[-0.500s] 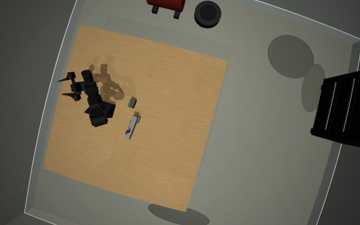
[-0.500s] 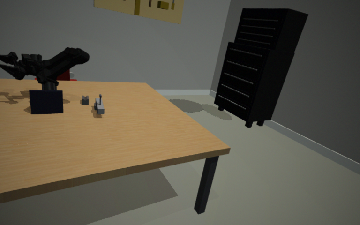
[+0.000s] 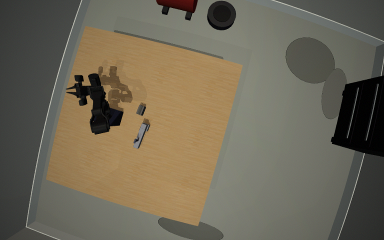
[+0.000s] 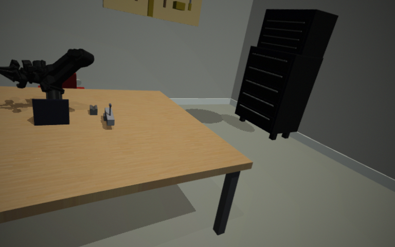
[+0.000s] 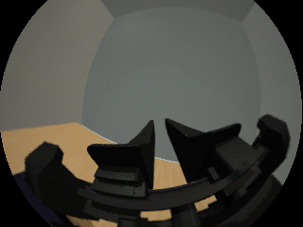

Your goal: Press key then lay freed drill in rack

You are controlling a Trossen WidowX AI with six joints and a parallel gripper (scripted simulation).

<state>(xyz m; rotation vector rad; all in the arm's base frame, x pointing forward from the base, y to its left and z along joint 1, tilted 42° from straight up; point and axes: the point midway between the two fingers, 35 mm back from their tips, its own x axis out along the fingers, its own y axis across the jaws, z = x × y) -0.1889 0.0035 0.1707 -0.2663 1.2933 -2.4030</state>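
My gripper tip is now 47 cm short of the dark key, 20 cm to the left of it and 14 cm above it. Also, from my gripper tip: grey holder block 48 cm ahead, 16 cm to the right, 20 cm below; rack 42 cm ahead, 1 cm to the left, 22 cm below; drill 48 cm ahead, 14 cm to the right, 19 cm below.
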